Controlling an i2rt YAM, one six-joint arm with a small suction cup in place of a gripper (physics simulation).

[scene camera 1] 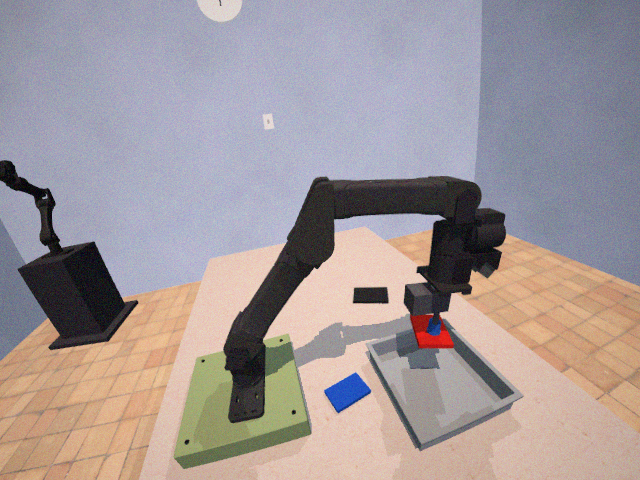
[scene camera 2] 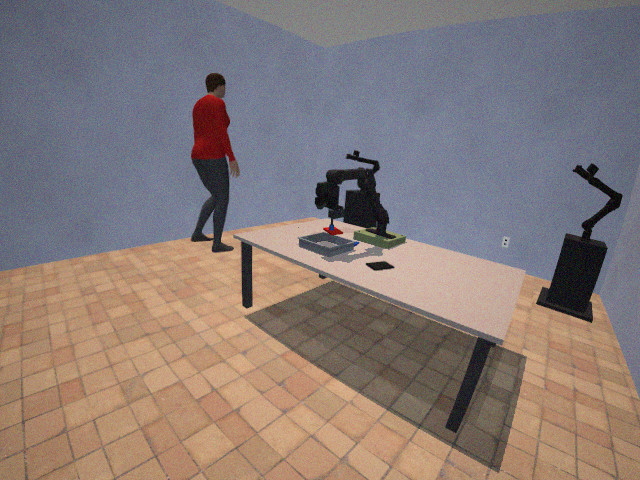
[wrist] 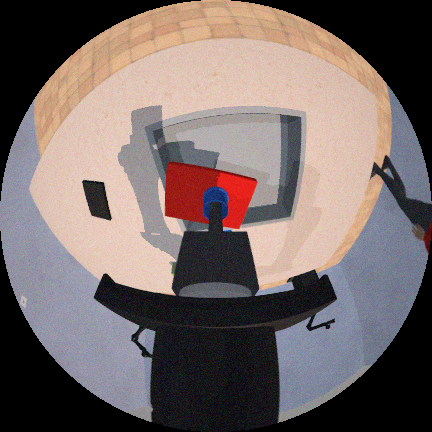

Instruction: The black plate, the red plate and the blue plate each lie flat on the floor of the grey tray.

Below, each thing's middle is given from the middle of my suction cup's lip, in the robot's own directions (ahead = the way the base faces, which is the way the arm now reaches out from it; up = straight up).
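The red plate (scene camera 1: 420,323) is where I start: my suction cup is 10 mm to the right of it and 10 mm above it. Counted from my suction cup, the black plate (wrist: 94,191) is 320 mm to the left, 30 mm behind and 120 mm below. The grey tray (scene camera 1: 439,392) is 40 mm to the right of my suction cup, 10 mm behind it and 100 mm below it, while the blue plate (scene camera 1: 348,391) is 200 mm behind my suction cup and 10 mm to the right of it, and 120 mm below it.
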